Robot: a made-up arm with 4 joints. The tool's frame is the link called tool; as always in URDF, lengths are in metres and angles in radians. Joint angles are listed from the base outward. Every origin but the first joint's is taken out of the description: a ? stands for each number. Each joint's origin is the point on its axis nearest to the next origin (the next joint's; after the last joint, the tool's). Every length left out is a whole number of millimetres.
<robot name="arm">
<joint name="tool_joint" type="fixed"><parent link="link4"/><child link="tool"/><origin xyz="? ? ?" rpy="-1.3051 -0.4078 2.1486"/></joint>
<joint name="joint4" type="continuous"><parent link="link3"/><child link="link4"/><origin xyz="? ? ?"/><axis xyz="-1 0 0"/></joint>
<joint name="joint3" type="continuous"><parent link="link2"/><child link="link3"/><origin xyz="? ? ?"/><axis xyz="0 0 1"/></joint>
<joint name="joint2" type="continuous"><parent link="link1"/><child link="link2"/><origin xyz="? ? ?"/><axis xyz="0 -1 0"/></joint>
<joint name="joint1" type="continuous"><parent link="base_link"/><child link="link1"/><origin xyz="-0.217 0.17 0.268"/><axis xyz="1 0 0"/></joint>
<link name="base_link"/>
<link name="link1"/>
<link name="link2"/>
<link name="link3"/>
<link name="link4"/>
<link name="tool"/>
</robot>
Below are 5 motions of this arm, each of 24 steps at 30 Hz.
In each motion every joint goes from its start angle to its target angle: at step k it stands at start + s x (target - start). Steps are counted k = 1, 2, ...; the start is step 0. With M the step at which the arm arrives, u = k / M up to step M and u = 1 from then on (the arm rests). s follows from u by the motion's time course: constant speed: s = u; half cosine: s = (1 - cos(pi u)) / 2; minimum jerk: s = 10 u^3 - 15 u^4 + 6 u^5.
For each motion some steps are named. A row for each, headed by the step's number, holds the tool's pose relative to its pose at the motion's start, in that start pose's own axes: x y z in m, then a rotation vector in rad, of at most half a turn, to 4 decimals.
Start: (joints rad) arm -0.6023 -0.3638 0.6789 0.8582
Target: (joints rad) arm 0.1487 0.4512 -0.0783 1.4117
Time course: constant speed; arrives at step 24
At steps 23, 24:
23: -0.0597 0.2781 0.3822 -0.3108 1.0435 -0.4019
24: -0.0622 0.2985 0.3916 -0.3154 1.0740 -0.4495

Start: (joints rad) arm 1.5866 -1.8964 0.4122 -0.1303
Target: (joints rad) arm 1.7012 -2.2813 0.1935 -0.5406
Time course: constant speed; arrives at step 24
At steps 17, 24:
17: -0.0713 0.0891 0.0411 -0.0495 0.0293 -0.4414
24: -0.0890 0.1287 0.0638 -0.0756 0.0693 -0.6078

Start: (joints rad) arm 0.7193 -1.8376 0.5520 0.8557
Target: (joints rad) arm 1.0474 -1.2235 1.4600 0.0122
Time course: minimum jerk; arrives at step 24
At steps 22, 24:
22: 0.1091 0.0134 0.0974 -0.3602 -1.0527 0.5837
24: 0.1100 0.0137 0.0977 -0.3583 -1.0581 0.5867

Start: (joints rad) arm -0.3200 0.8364 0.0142 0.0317
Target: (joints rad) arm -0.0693 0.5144 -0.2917 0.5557
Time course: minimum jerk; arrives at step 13
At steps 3, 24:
3: -0.0090 -0.0012 0.0080 0.0217 0.0532 -0.0052
24: -0.1049 0.0034 0.0728 0.4037 0.5384 -0.1004

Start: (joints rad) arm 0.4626 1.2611 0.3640 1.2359
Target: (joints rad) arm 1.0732 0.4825 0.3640 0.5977
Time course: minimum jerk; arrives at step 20
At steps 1, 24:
1: -0.0004 0.0005 -0.0001 0.0002 -0.0008 -0.0014
24: -0.0967 0.4921 -0.0427 0.0209 -0.5458 -1.3683

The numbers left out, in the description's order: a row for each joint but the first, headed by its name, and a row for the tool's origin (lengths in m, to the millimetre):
tool: 0 -0.123 0.094
joint4: 0.151 -0.008 0
joint3: 0.044 0 -0.008
joint2: 0 0.124 0.39

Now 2 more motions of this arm.
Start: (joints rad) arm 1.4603 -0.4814 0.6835 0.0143
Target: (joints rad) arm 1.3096 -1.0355 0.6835 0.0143
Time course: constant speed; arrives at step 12
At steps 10, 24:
10: -0.0614 0.1039 -0.0655 0.1832 0.0493 -0.4390
24: -0.0690 0.1282 -0.0744 0.2138 0.0623 -0.5287

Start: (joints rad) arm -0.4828 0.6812 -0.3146 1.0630
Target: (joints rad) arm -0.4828 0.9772 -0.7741 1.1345
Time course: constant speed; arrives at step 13
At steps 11, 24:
11: -0.0421 0.0390 0.0608 0.0066 0.3462 -0.2863
24: -0.0473 0.0487 0.0720 0.0080 0.3999 -0.3465

